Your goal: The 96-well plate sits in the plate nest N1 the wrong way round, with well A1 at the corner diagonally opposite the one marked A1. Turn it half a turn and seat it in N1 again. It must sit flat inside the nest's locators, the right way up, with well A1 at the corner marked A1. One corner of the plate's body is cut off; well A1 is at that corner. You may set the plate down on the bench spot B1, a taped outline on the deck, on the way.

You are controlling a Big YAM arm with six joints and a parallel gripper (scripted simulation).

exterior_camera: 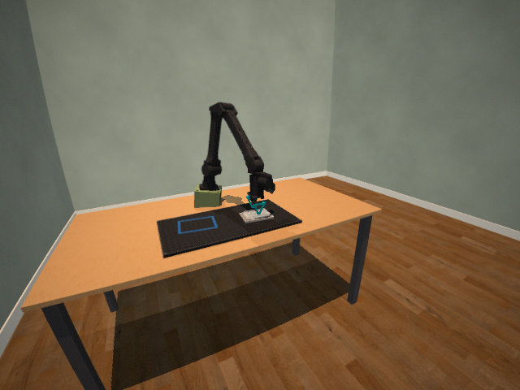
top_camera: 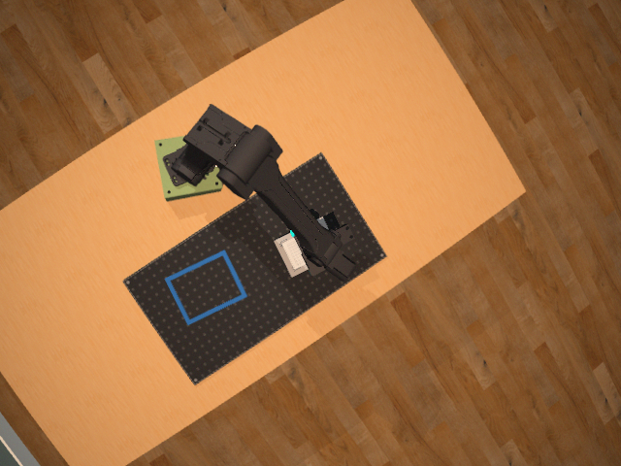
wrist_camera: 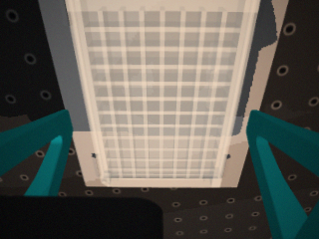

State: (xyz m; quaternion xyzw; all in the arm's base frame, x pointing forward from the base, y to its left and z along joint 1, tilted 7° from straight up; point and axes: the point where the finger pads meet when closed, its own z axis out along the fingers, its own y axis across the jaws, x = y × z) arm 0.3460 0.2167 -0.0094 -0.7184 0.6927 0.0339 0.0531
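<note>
My hand is 20 mm above the 96-well plate. From my hand the other things lie so: plate nest N1 (30 mm below).
</note>
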